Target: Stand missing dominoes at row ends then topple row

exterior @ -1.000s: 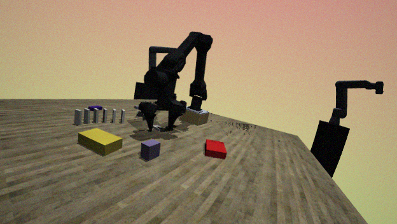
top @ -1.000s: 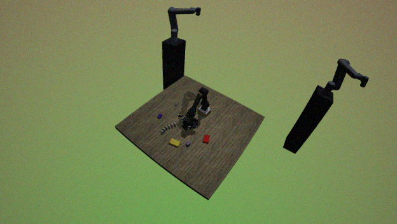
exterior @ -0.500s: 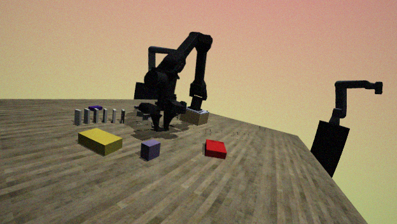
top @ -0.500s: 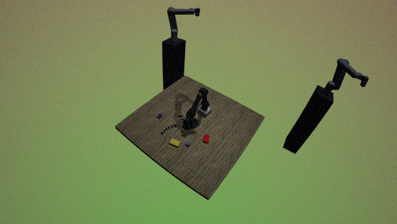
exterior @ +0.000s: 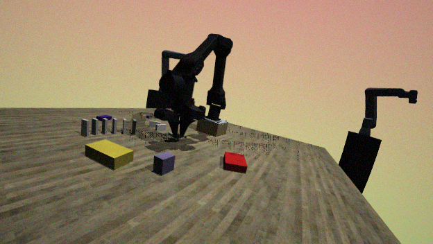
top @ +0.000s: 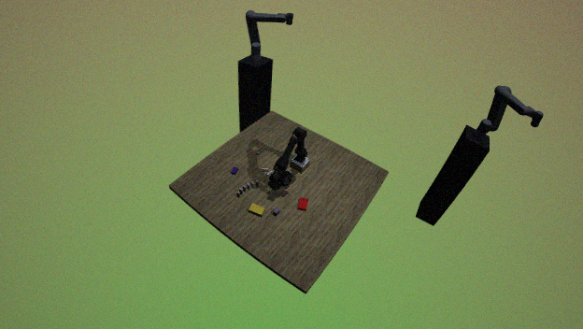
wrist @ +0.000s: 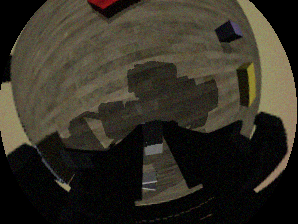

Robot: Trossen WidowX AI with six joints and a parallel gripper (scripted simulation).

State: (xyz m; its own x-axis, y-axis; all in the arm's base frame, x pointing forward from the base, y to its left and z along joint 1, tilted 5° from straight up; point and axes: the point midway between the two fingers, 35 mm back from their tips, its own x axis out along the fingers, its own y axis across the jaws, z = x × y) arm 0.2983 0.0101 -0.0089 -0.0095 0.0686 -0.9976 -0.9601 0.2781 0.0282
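Now: the lilac cube 210 mm ahead of my gripper tip and 110 mm to the left of it. Round my gripper tip: dark blue block 380 mm to the right, 70 mm ahead, 10 mm below; yellow block 270 mm ahead, 10 mm to the right; red block 220 mm to the left, 30 mm ahead, 10 mm below.
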